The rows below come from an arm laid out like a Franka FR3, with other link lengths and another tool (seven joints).
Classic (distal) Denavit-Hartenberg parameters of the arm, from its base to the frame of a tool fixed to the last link. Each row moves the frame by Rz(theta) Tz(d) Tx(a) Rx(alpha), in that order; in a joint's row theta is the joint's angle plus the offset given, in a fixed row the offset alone. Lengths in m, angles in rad.
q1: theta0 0, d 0.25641, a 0, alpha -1.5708
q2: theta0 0, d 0, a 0, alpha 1.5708
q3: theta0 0, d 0.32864, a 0.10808, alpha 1.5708
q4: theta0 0, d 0, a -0.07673, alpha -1.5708
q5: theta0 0, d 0.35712, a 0, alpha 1.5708
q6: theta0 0, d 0, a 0.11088, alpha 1.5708
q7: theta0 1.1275, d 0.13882, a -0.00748, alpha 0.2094
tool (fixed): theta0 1.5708, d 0.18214, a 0, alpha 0
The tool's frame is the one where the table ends.
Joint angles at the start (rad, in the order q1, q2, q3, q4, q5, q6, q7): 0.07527 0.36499 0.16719 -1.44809 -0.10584 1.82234 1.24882
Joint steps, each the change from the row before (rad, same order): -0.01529 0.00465 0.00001 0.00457 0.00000 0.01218 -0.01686; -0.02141 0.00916 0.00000 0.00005 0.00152 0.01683 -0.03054; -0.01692 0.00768 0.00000 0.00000 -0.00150 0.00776 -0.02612; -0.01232 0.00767 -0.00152 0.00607 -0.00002 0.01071 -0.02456; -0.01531 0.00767 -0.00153 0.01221 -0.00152 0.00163 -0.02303; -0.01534 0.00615 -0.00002 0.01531 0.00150 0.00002 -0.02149; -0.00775 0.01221 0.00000 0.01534 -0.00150 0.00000 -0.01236; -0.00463 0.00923 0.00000 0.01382 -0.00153 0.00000 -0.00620; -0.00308 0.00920 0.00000 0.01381 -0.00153 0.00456 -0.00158; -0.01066 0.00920 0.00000 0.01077 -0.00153 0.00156 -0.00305
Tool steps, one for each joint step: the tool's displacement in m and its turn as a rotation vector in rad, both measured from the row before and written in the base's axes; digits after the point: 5 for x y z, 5 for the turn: 0.00690 -0.00928 0.00075 0.00319 -0.01098 0.00181; 0.00717 -0.01289 -0.00422 0.00365 -0.00594 0.00942; 0.00390 -0.01137 -0.00446 -0.00112 0.00063 0.00984; 0.00620 -0.00849 -0.00092 0.00127 -0.00805 0.01084; 0.00555 -0.01179 0.00091 -0.00111 -0.00552 0.00593; 0.00568 -0.01025 0.00339 0.00232 -0.00815 0.00473; 0.00477 -0.00572 -0.00110 -0.00003 -0.00284 0.00393; 0.00417 -0.00366 0.00034 0.00002 -0.00449 0.00098; 0.00537 -0.00247 0.00111 0.00093 -0.00916 -0.00193; 0.00380 -0.00847 -0.00103 0.00000 -0.00313 -0.00797
